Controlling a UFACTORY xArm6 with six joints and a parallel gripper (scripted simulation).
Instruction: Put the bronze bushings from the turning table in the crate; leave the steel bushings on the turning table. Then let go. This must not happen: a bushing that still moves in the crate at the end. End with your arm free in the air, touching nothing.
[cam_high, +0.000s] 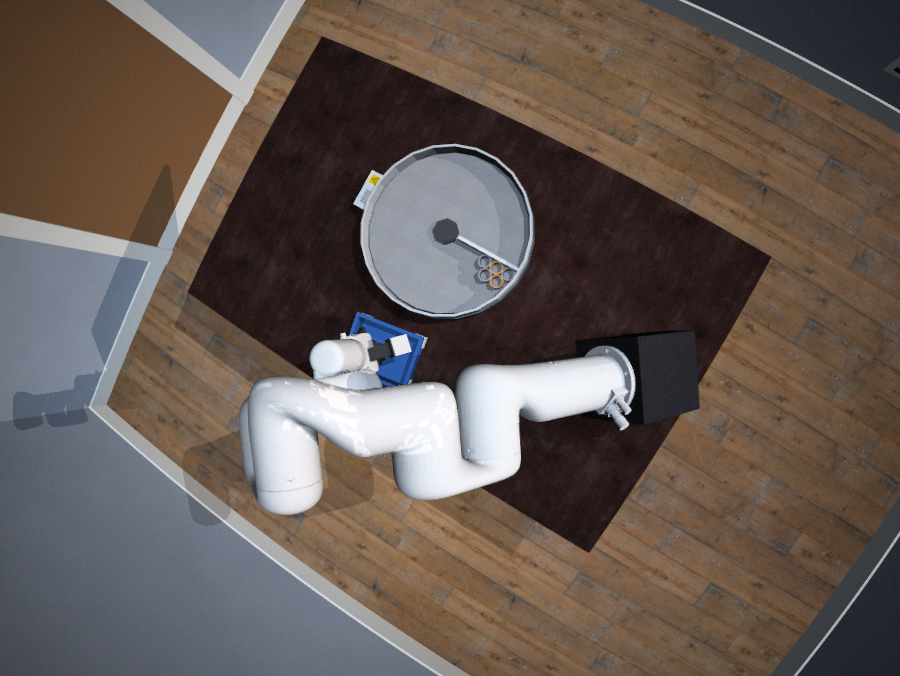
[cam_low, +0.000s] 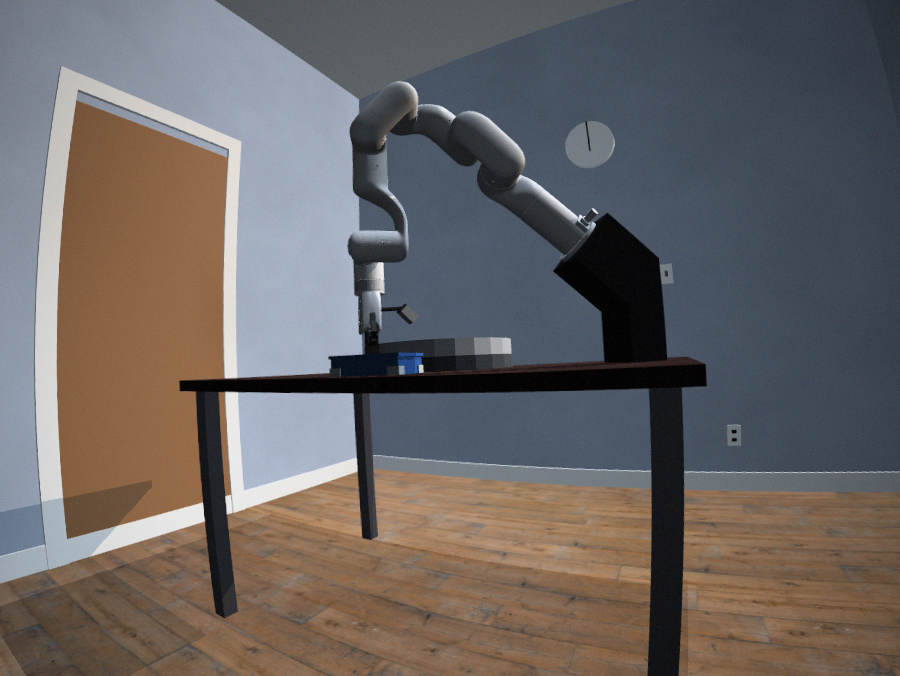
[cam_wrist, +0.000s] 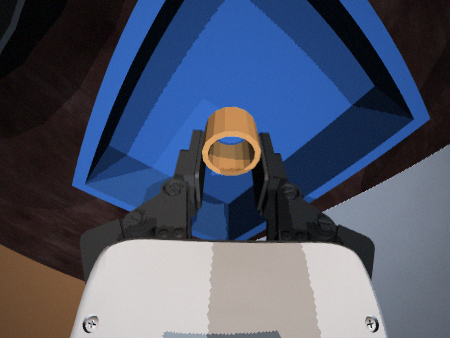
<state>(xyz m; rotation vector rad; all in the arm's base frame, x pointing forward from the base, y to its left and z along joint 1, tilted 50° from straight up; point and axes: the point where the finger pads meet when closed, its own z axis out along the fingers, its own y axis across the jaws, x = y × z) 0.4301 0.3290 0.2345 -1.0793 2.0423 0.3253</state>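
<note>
My gripper is now 1 cm to the left of the crate and 3 cm above it. From my hand the other things lie so: round grey turning table 13 cm ahead, 33 cm to the right.
</note>
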